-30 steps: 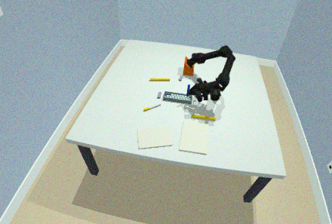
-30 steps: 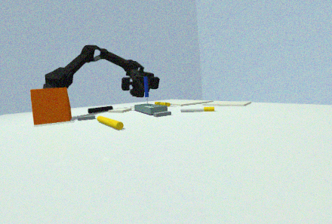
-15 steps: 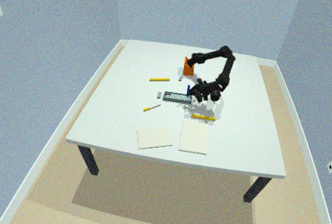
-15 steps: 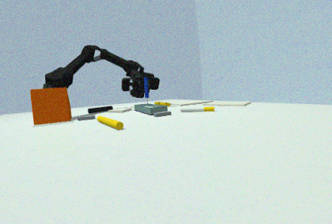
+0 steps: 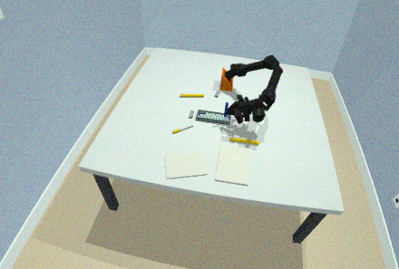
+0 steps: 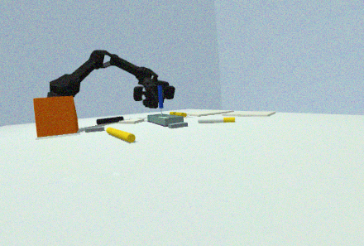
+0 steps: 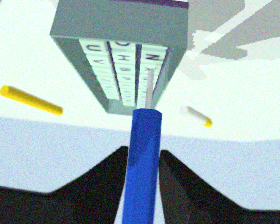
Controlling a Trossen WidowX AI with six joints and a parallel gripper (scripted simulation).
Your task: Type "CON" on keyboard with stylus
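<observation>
My gripper tip is now 5 cm above the stylus tip. Also, from my gripper tip: small grey block: 3 cm behind, 20 cm to the right, 7 cm below; then black stylus: 19 cm behind, 15 cm to the left, 7 cm below; then white-and-yellow marker: 10 cm ahead, 23 cm to the right, 7 cm below.
</observation>
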